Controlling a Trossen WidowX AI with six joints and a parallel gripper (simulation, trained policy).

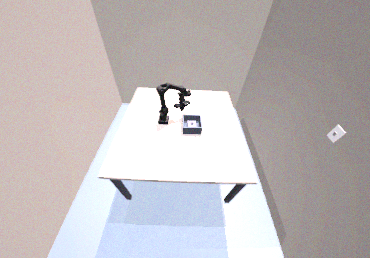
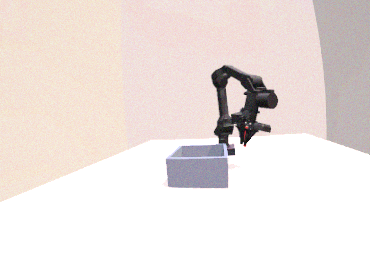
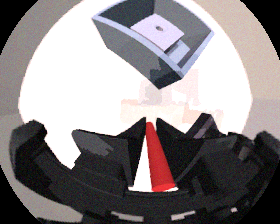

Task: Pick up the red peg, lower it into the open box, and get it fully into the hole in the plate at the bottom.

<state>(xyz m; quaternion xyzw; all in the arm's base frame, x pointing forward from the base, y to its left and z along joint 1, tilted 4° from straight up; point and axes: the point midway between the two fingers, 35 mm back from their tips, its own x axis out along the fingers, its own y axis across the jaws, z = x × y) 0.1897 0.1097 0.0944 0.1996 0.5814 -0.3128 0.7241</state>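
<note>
Right now my gripper tip is 120 mm short of the plate, 150 mm to the left of it and 40 mm above it. The rest, counted from my gripper tip: grey-blue box (120 mm ahead, 150 mm to the right, 60 mm below); then red peg (10 mm behind, 10 mm to the left, 30 mm above).
</note>
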